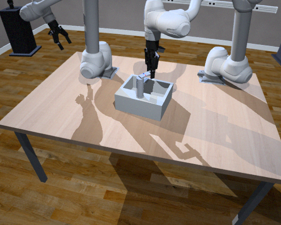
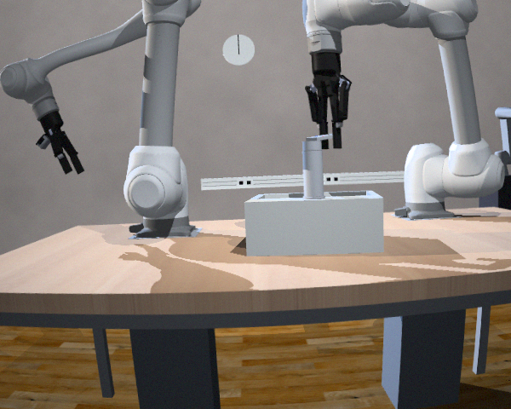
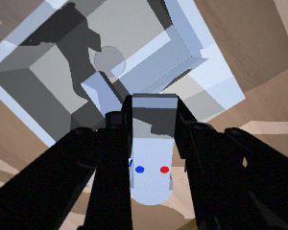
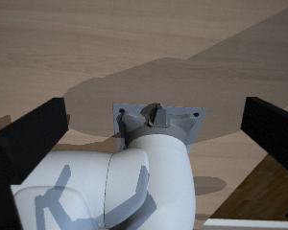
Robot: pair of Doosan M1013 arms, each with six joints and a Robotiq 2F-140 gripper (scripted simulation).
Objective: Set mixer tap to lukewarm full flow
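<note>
The flat lever is 30 mm to the right of my left hand and 20 mm ahead of it. Round my left hand: grey sink (240 mm below, 70 mm behind, 30 mm to the right).
</note>
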